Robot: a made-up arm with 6 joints. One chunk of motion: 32 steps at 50 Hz.
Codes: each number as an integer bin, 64 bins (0 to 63) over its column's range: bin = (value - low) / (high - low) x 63, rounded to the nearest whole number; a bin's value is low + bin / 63 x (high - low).
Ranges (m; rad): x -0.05..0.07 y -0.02..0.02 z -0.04..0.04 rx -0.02..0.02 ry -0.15..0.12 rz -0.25..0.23
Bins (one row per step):
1: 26 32 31 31 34 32
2: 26 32 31 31 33 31
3: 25 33 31 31 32 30
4: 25 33 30 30 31 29
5: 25 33 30 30 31 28
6: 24 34 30 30 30 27
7: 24 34 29 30 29 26
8: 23 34 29 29 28 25
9: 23 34 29 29 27 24
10: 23 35 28 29 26 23
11: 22 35 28 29 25 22
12: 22 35 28 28 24 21
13: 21 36 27 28 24 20
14: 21 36 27 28 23 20
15: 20 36 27 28 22 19
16: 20 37 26 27 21 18
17: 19 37 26 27 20 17
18: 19 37 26 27 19 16
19: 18 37 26 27 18 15
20: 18 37 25 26 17 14
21: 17 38 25 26 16 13
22: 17 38 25 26 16 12
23: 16 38 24 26 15 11
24: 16 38 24 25 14 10
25: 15 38 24 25 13 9
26: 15 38 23 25 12 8
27: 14 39 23 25 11 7
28: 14 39 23 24 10 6
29: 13 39 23 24 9 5
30: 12 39 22 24 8 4
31: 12 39 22 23 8 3
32: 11 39 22 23 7 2
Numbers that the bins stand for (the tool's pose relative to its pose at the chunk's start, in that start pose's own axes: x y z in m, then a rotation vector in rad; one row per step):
1: -0.0005 0.0003 -0.0006 -0.0003 -0.0043 -0.0062
2: -0.0005 0.0003 -0.0006 -0.0003 -0.0086 -0.0138
3: -0.0024 0.0010 -0.0006 -0.0003 -0.0129 -0.0214
4: -0.0024 0.0010 -0.0019 -0.0010 -0.0171 -0.0290
5: -0.0024 0.0010 -0.0019 -0.0010 -0.0171 -0.0367
6: -0.0043 0.0016 -0.0019 -0.0010 -0.0214 -0.0443
7: -0.0043 0.0016 -0.0032 -0.0010 -0.0257 -0.0519
8: -0.0062 0.0016 -0.0032 -0.0016 -0.0300 -0.0595
9: -0.0062 0.0016 -0.0032 -0.0016 -0.0343 -0.0671
10: -0.0062 0.0022 -0.0044 -0.0016 -0.0386 -0.0748
11: -0.0081 0.0022 -0.0044 -0.0016 -0.0429 -0.0824
12: -0.0081 0.0022 -0.0044 -0.0022 -0.0471 -0.0900
13: -0.0100 0.0029 -0.0057 -0.0022 -0.0471 -0.0976
14: -0.0100 0.0029 -0.0057 -0.0022 -0.0514 -0.0976
15: -0.0119 0.0029 -0.0057 -0.0022 -0.0557 -0.1052
16: -0.0119 0.0035 -0.0070 -0.0029 -0.0600 -0.1129
17: -0.0138 0.0035 -0.0070 -0.0029 -0.0643 -0.1205
18: -0.0138 0.0035 -0.0070 -0.0029 -0.0686 -0.1281
19: -0.0157 0.0035 -0.0070 -0.0029 -0.0729 -0.1357
20: -0.0157 0.0035 -0.0083 -0.0035 -0.0771 -0.1433
21: -0.0176 0.0041 -0.0083 -0.0035 -0.0814 -0.1510
22: -0.0176 0.0041 -0.0083 -0.0035 -0.0814 -0.1586
23: -0.0195 0.0041 -0.0095 -0.0035 -0.0857 -0.1662
24: -0.0195 0.0041 -0.0095 -0.0041 -0.0900 -0.1738
25: -0.0214 0.0041 -0.0095 -0.0041 -0.0943 -0.1814
26: -0.0214 0.0041 -0.0108 -0.0041 -0.0986 -0.1890
27: -0.0233 0.0048 -0.0108 -0.0041 -0.1029 -0.1967
28: -0.0233 0.0048 -0.0108 -0.0048 -0.1071 -0.2043
29: -0.0252 0.0048 -0.0108 -0.0048 -0.1114 -0.2119
30: -0.0271 0.0048 -0.0121 -0.0048 -0.1157 -0.2195
31: -0.0271 0.0048 -0.0121 -0.0054 -0.1157 -0.2271
32: -0.0290 0.0048 -0.0121 -0.0054 -0.1200 -0.2348

